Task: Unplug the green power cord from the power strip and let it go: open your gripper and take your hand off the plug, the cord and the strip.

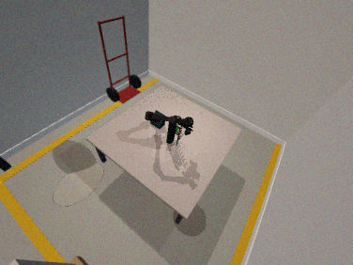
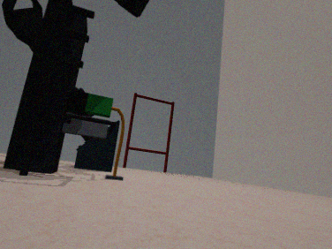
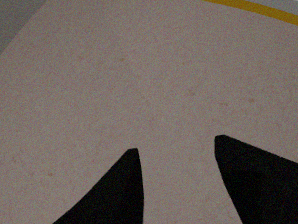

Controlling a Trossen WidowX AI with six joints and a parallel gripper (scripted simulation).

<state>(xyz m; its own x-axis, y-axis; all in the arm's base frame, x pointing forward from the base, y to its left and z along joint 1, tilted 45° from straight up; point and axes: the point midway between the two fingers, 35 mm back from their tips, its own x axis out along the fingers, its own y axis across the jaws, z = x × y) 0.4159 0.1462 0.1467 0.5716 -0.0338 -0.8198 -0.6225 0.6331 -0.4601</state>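
Now: gripper tip 17 cm past the green plug, 4 cm to the left of it and 12 cm above it.
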